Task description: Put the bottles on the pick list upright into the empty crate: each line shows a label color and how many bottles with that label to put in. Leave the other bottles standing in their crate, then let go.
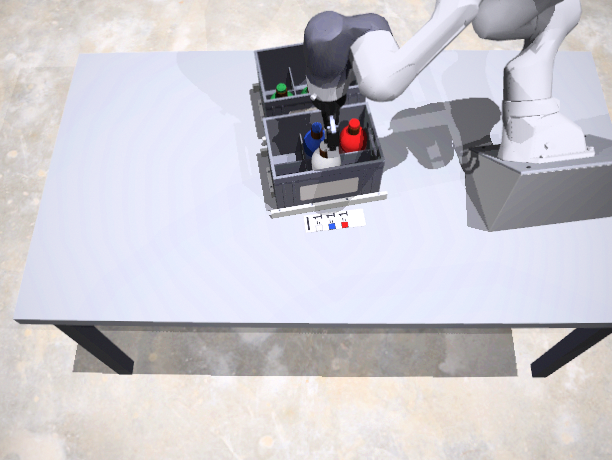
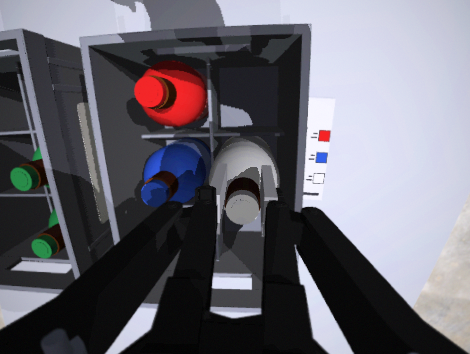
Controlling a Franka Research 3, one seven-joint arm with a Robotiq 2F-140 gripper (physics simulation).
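Observation:
My gripper (image 1: 332,142) (image 2: 243,179) is shut on the neck of a white bottle (image 1: 325,161) (image 2: 245,152). The bottle is about upright inside the near crate (image 1: 285,194) (image 2: 200,31), in the middle compartment on the pick-list side; whether its base touches the crate floor is hidden. A blue bottle (image 1: 313,142) (image 2: 177,165) stands in the compartment beside it. A red bottle (image 1: 352,140) (image 2: 185,102) stands in a corner compartment on the blue bottle's side. The pick list (image 1: 356,218) (image 2: 320,112) shows red, blue and white squares; its numbers are too small to read surely.
The other crate (image 1: 291,106) (image 2: 65,75) stands behind, close to the near one. Green-capped bottles (image 1: 281,90) (image 2: 25,178) stand in it, partly hidden by the arm or walls. Thin dividers separate the compartments. A pale rail (image 1: 362,198) runs along the near crate's front.

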